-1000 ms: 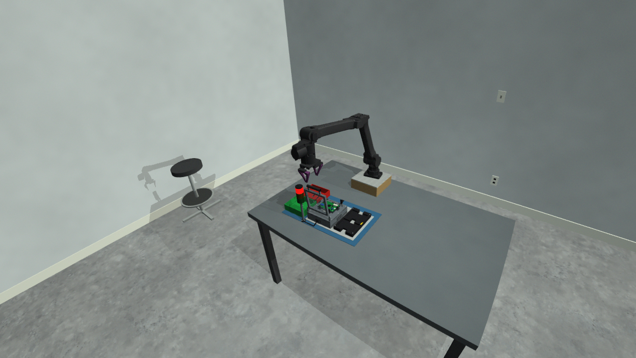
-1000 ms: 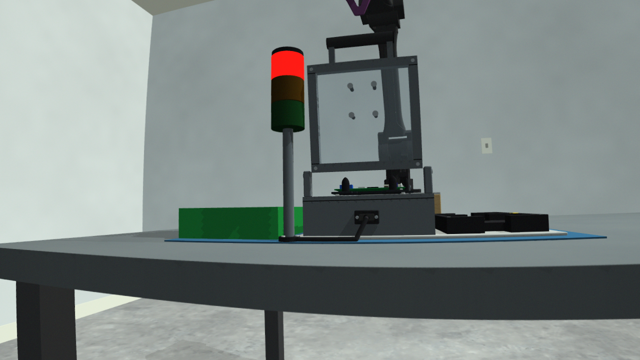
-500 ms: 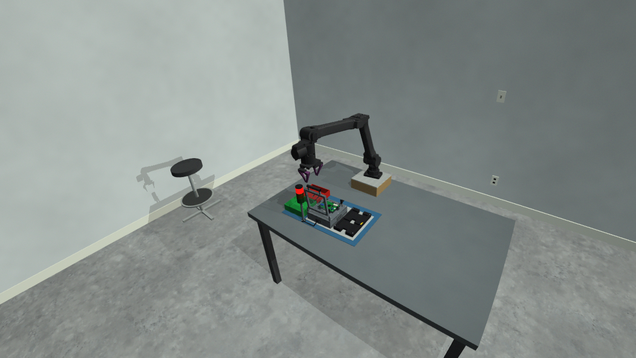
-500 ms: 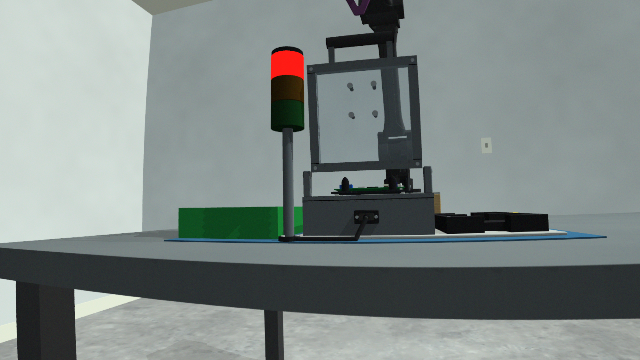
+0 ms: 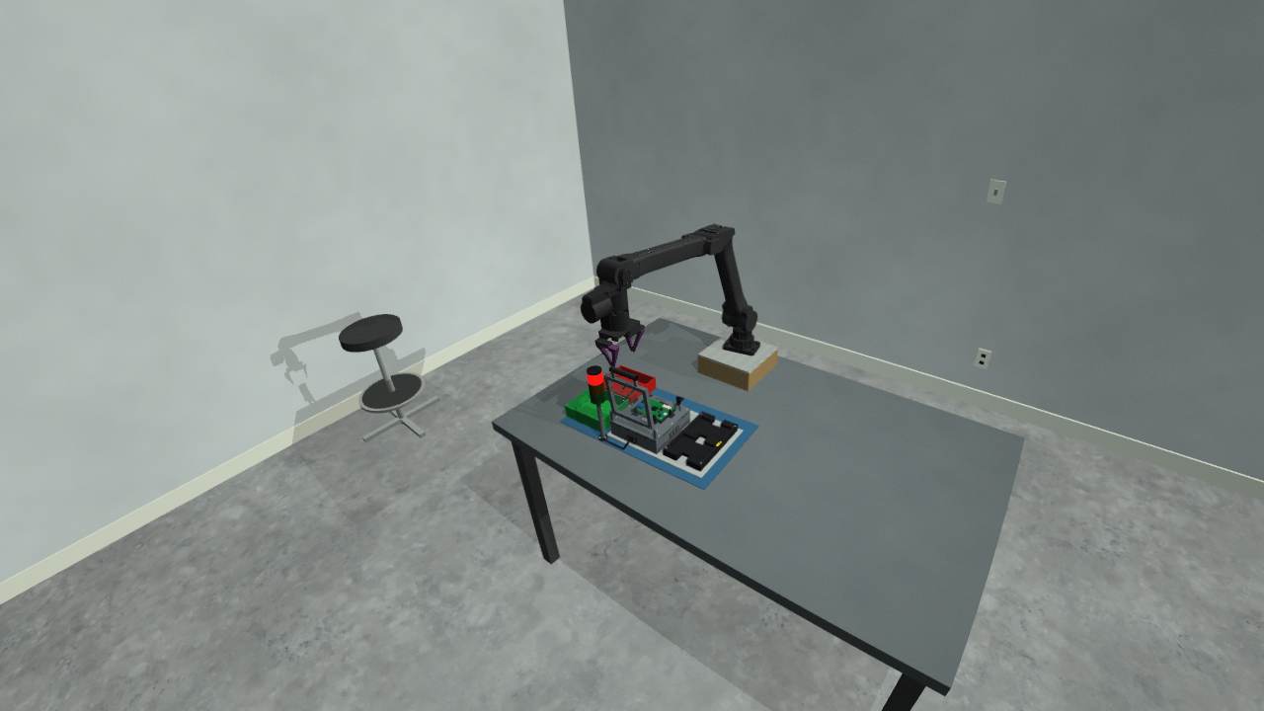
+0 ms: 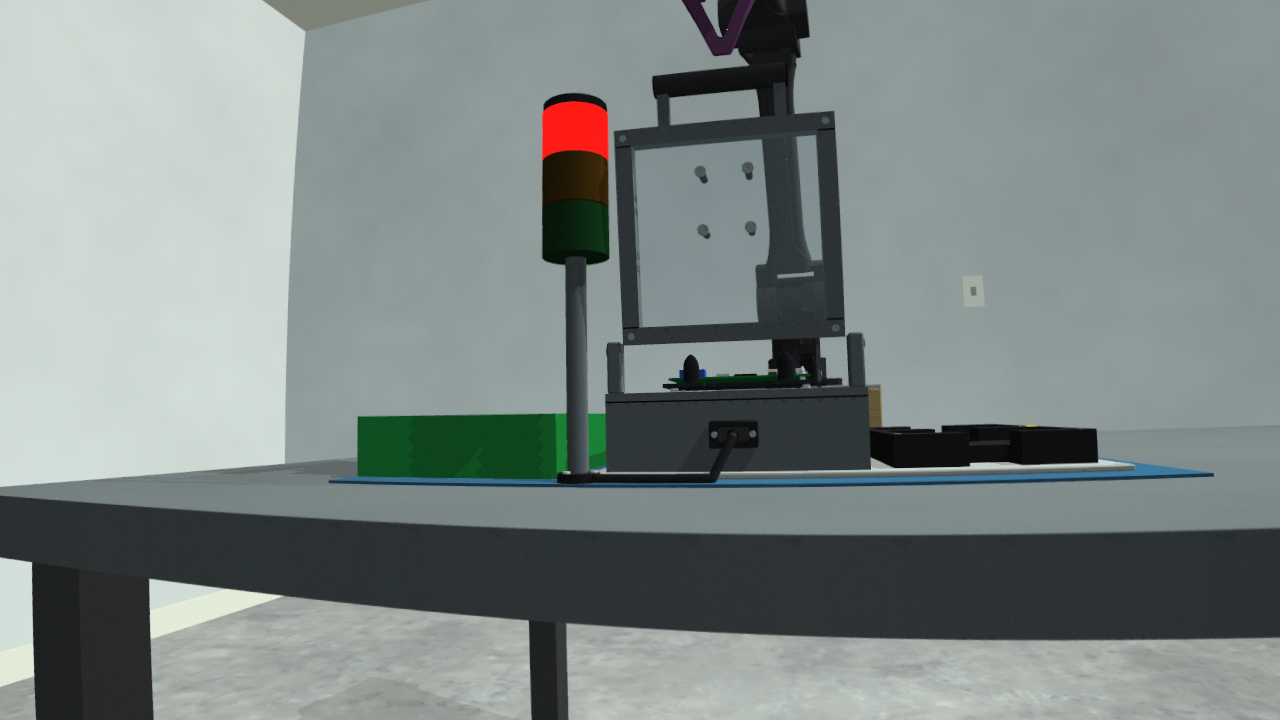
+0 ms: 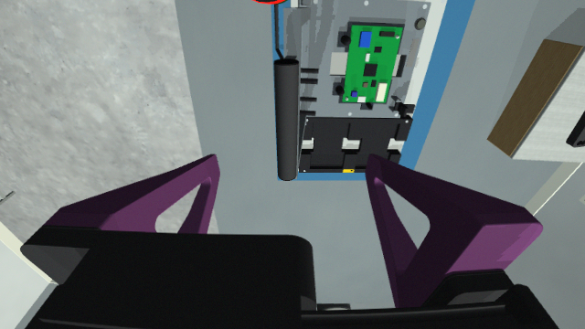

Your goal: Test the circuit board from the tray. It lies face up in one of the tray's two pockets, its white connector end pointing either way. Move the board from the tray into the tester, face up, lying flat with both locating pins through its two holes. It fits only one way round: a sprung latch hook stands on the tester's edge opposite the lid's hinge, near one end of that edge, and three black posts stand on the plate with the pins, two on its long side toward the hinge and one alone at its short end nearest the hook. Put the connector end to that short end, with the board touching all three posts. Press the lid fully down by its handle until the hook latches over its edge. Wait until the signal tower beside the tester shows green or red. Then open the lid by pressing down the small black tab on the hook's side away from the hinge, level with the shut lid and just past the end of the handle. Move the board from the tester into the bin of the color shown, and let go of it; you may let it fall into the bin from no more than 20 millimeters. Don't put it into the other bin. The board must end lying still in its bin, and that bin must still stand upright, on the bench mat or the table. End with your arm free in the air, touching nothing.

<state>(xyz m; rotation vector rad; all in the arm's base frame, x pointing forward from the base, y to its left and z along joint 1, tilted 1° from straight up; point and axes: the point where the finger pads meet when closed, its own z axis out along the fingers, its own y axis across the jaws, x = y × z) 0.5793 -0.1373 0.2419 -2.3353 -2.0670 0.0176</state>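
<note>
Right now my hand is 250 mm above the green circuit board, 120 mm past it and 20 mm to the right of it. From my hand the other things lie so: black tester plate (260 mm below, 110 mm behind, 20 mm to the left); then black latch hook (240 mm below, 170 mm behind, 80 mm to the left); then clear lid (140 mm below, 10 mm behind).
</note>
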